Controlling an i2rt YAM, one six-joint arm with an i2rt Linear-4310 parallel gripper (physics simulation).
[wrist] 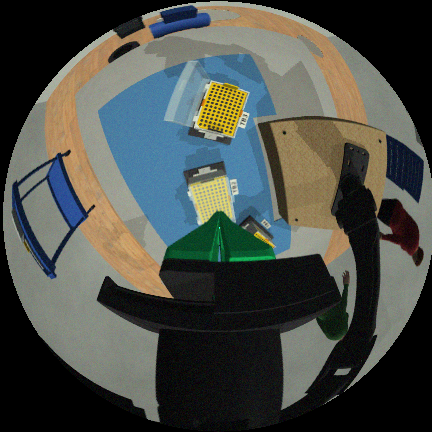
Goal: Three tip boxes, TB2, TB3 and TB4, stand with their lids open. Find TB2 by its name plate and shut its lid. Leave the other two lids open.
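Places are measured from the arm's base along level axes (x ahead, y left, z up), in centimetres.
Where they show: gripper, fingertip midpoint: (218, 216); arm's base at its link origin: (350, 184).
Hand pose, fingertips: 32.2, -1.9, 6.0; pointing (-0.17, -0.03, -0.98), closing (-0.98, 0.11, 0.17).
Observation:
Each offset is from my fingertips to the centre of the thing, as dx, dy, dz. "spot": to the spot under its first point. Level surfaces: height alone.
TB2 {-2.0, +8.6, -21.4} (209, 195), with its name plate {spot: -7.7, +8.4, -25.1} (234, 187) on the right, stands at mid-view. Its clear lid lies flat over the yellow rack, which looks pale through it; its near end is hidden behind the fingers. TB3 {-5.5, -12.9, -18.8} (222, 110) stands farther up with its clear lid {spot: +1.9, -14.8, -14.3} (182, 97) open to the left and its rack bright yellow. TB4 {-13.9, +26.9, -22.0} (257, 230) shows partly at the right of the fingers; a strip of its rack is bright yellow, and its lid is hidden or cannot be made out. My green gripper (218, 216) is shut and empty, seen in front of TB2's near end.
The boxes stand on a blue mat {dz -25.3} (135, 130). A tan board (320, 175) at the right bears the black arm base (356, 157). A blue roll (180, 25) lies at the far edge. A blue-framed cart (68, 187) stands at the left. Two figures show at the right.

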